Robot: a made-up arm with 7 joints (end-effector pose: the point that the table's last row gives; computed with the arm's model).
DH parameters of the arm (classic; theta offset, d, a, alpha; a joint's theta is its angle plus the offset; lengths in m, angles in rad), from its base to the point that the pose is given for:
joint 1: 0 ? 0.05 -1.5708
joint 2: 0 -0.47 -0.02 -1.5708
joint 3: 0 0.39 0.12 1.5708
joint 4: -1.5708 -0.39 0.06 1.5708
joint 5: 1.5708 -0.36 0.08 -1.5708
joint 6: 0 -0.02 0.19 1.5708
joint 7: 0 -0.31 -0.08 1.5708
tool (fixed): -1.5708 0.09 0 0
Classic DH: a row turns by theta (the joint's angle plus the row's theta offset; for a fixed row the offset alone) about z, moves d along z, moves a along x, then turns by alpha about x.
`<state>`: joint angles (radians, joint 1 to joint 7).
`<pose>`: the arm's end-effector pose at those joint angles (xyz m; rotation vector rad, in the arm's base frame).
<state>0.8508 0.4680 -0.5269 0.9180 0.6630 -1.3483 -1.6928</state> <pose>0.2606 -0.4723 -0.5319 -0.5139 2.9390 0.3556</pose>
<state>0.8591 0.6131 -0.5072 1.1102 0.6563 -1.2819 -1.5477</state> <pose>0.1761 -0.6041 -0.4754 0.5734 -3.0686 -0.1945</pose>
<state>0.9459 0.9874 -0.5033 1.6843 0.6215 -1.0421 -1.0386</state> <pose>0.0820 -0.8889 -0.1579 0.7078 -2.5852 0.0922</pose>
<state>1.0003 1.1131 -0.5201 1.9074 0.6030 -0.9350 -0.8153</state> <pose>0.1220 -0.9464 -0.0023 0.7630 -2.3701 0.1280</pose>
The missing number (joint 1, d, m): 0.24
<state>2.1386 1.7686 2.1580 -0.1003 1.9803 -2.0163 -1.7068</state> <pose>0.5184 -0.1260 0.9893 -0.6920 0.2481 -1.5573</pose>
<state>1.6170 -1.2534 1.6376 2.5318 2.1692 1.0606 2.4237</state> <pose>-0.0596 0.8040 -0.3785 -1.8469 -1.9325 0.2545</pose>
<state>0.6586 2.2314 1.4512 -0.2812 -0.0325 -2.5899 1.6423</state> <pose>0.4087 -0.3700 0.7201 -0.1022 0.7268 2.5499</pose>
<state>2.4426 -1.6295 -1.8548 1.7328 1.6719 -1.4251 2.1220</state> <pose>0.0490 0.7609 0.6955 1.1547 0.1171 0.9450</pose>
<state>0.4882 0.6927 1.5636 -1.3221 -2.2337 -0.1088 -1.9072</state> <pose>0.1039 -0.4642 0.8004 2.5959 0.0451 1.3344</pose>
